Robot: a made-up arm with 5 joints.
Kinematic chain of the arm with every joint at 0, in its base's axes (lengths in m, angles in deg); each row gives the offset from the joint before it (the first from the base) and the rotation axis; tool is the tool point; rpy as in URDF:
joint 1: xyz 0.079 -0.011 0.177 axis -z
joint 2: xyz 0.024 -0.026 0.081 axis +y
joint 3: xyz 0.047 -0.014 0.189 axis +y
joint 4: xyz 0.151 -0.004 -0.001 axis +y
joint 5: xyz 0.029 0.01 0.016 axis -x
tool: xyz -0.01 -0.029 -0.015 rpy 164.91 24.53 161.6
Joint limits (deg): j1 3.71..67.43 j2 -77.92..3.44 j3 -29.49..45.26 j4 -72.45..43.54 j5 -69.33..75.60
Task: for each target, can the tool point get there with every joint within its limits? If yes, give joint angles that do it. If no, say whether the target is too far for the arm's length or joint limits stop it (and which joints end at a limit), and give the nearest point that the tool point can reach.
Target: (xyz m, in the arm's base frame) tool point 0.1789 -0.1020 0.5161
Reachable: yes | joints 16.87 -30.19 1.22 14.86 -15.04
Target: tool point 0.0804 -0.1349 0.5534
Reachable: yes | joints 58.37 -28.81 -10.17 4.35 3.07
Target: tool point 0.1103 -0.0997 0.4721
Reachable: yes | joints 26.78 -47.35 34.79 -50.22 9.25
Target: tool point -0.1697 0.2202 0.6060
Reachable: no: too far | nearest point -0.0934 0.1493 0.5173 | short by 0.137 m
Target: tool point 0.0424 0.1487 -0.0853
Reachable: no: joint limits stop it (at a limit: joint 1, joint 2, joint 3, joint 5) | nearest point 0.2458 -0.0521 0.3077 | short by 0.486 m
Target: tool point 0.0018 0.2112 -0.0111
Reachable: no: joint limits stop it (at a limit: joint 1, joint 2, joint 3, joint 4, joint 5) | nearest point -0.0547 0.1655 0.4476 | short by 0.464 m
